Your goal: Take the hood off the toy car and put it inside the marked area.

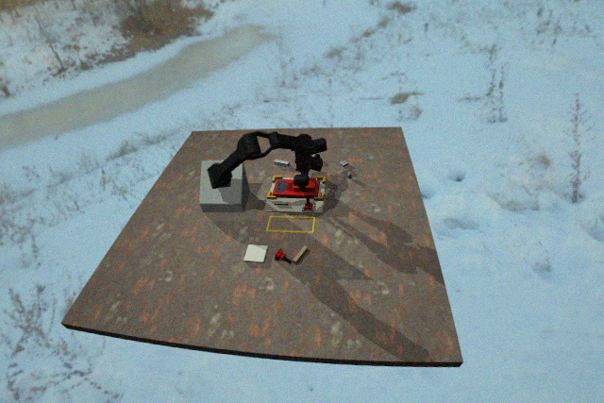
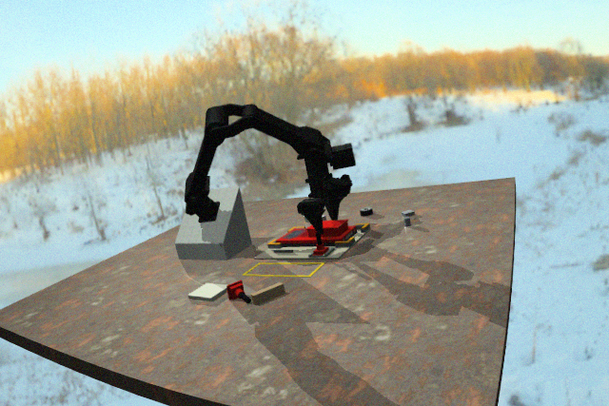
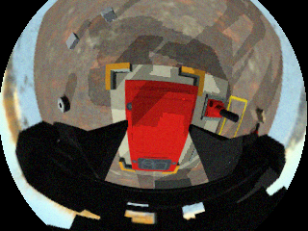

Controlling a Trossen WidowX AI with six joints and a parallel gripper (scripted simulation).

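Right now my gripper tip is right at the hood. The rest, counted from my gripper tip: tan block 37 cm to the right, 2 cm below, 1 cm behind; then white plate 35 cm to the right, 18 cm behind, 3 cm below.
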